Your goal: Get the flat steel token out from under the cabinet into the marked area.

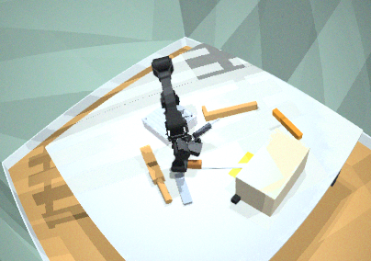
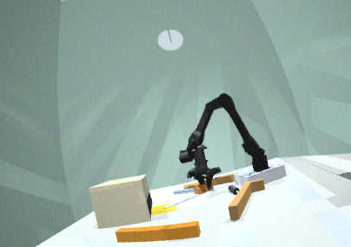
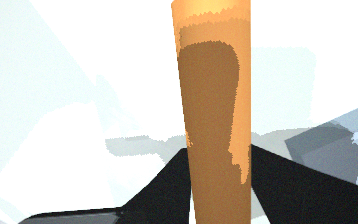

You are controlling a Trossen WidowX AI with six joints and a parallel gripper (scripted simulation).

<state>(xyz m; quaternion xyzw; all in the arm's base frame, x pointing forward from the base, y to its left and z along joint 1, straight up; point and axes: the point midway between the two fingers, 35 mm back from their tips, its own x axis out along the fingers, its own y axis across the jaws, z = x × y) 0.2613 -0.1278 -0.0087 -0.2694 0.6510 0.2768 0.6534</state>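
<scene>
Now: gripper tip 13 cm to the left of the orange paddle, 2 cm past it and 1 cm below it. The rest, counted from my gripper tip: orange bar: 52 cm to the left, 17 cm ahead, 1 cm above; then grey flat bar: 10 cm ahead, 8 cm to the right.
</scene>
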